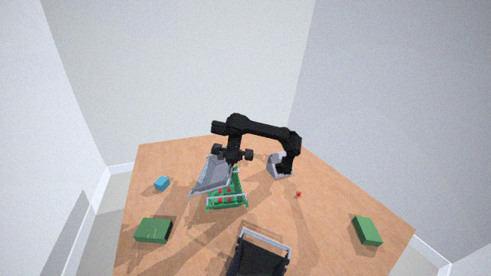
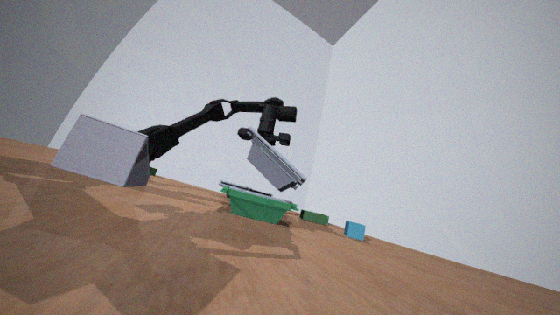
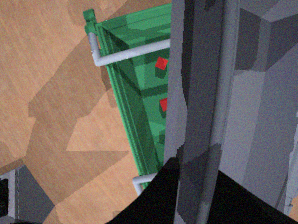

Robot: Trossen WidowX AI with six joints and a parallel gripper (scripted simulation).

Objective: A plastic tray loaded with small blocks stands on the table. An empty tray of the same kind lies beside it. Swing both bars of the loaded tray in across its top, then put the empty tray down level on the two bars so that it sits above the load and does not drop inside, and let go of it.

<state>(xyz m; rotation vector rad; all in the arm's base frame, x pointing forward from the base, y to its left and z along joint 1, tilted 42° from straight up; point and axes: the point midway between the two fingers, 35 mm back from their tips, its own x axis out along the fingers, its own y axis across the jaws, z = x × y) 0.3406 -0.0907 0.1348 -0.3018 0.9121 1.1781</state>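
Right now the grey tray is 60 mm ahead of my gripper tip, 30 mm to the right of it and 20 mm below it. Also, from my gripper tip: red block: 360 mm behind, 160 mm to the left, 170 mm below; then blue cube: 340 mm ahead, 140 mm to the right, 160 mm below.
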